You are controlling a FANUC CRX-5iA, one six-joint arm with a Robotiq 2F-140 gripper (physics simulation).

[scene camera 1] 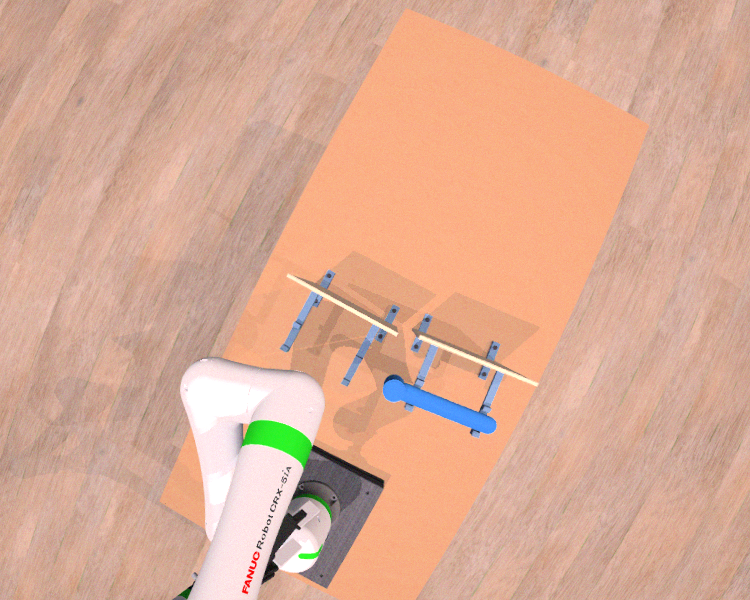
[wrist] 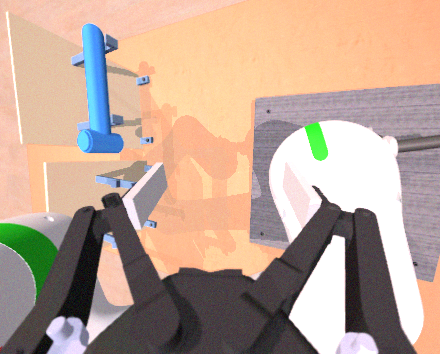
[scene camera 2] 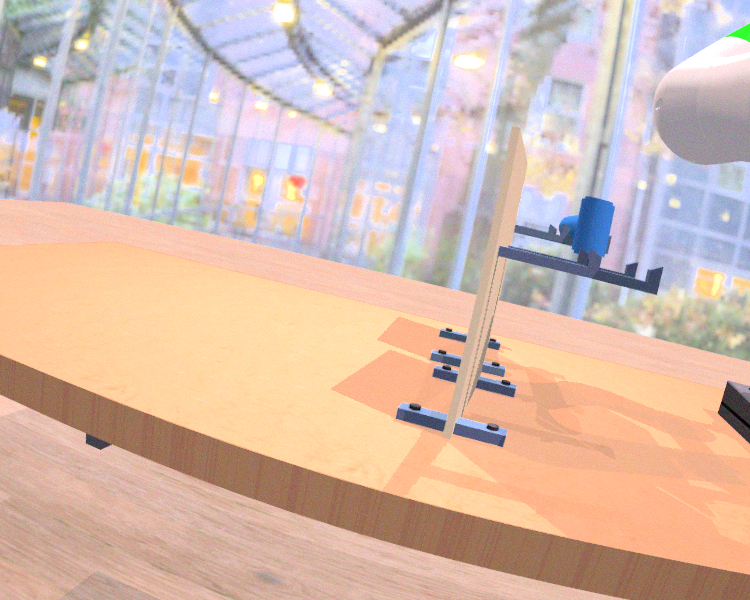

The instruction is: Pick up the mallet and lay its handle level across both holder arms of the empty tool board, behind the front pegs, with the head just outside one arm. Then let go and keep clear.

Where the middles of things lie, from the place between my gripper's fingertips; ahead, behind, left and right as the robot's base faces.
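Blue mallet [scene camera 1: 394,389]: my hand is 31 cm short of it, 9 cm above it and 21 cm to the left of it.
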